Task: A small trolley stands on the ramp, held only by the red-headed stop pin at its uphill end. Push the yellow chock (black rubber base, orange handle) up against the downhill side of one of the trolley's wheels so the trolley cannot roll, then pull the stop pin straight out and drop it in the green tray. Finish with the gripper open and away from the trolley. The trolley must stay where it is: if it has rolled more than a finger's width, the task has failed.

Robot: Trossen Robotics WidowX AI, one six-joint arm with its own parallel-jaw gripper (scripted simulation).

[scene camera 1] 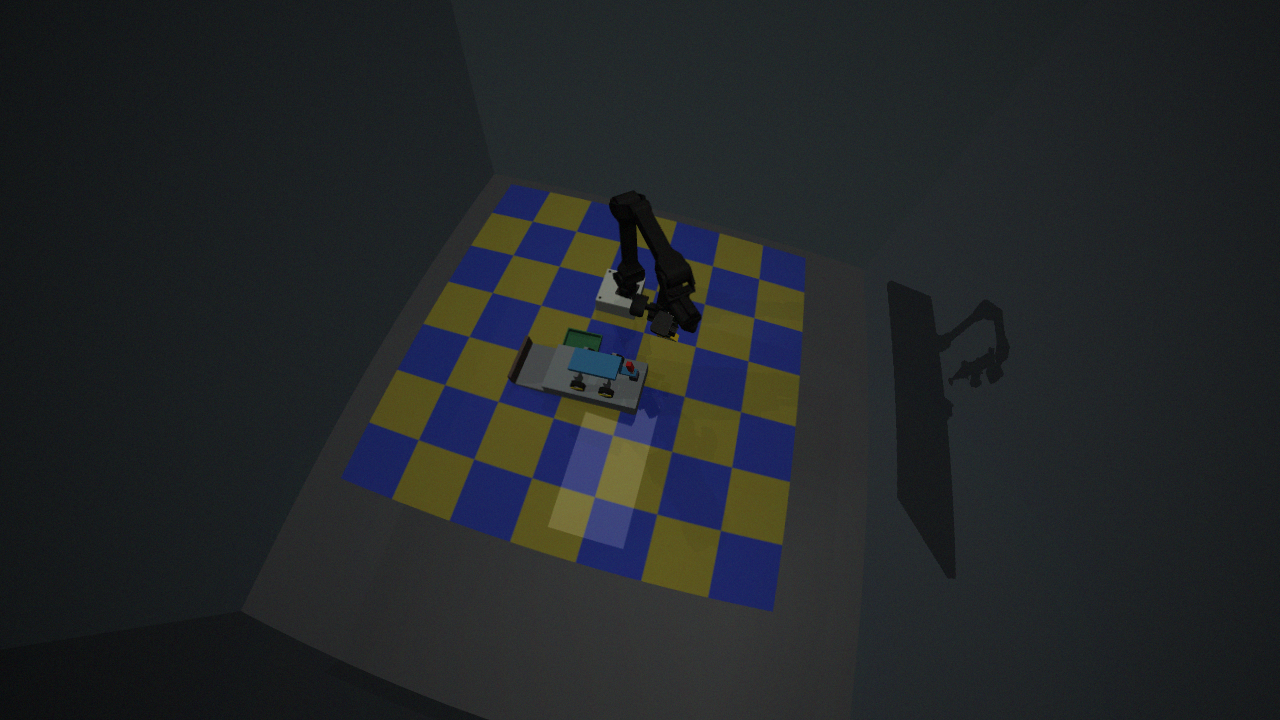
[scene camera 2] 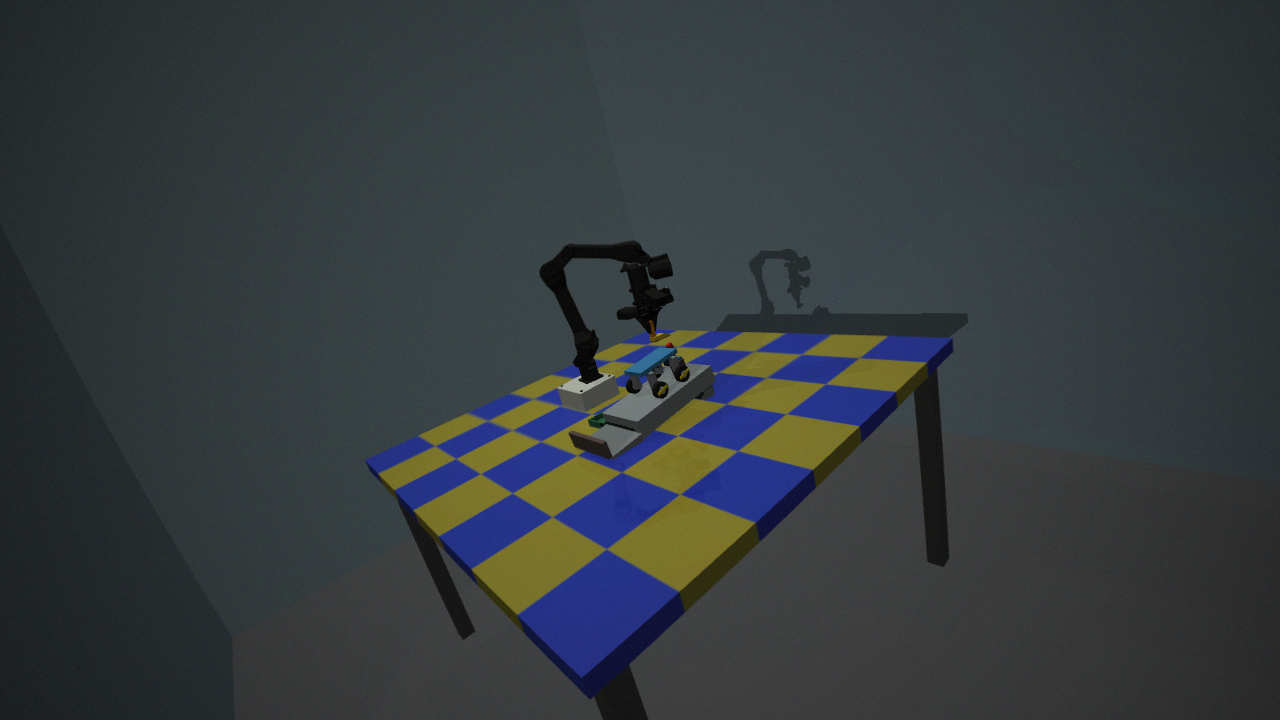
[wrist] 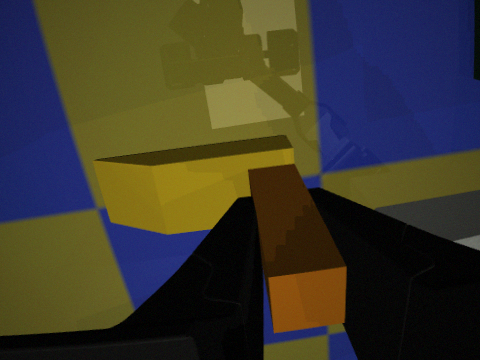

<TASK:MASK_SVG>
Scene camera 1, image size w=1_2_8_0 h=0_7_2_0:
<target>my gripper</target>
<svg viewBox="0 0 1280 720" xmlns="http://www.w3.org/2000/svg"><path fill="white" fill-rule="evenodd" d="M699 322L695 326L685 329L684 331L691 333L696 332ZM635 294L629 310L630 315L643 317L644 310L649 310L647 320L652 322L650 326L651 332L662 337L674 337L679 326L669 306L662 304L659 298L657 298L657 303L650 302L648 304L649 296L639 293Z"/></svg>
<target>blue trolley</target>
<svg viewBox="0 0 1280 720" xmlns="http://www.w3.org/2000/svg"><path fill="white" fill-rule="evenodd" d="M567 367L569 371L574 372L574 380L571 381L570 388L576 391L583 392L586 387L582 383L582 374L604 378L604 387L599 388L598 394L605 398L613 397L614 391L610 389L610 380L615 381L618 372L622 375L636 377L638 370L634 369L634 374L630 374L631 372L628 371L627 367L623 366L625 360L623 356L617 353L610 355L596 352L596 350L585 346L583 349L575 347Z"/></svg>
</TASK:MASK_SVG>
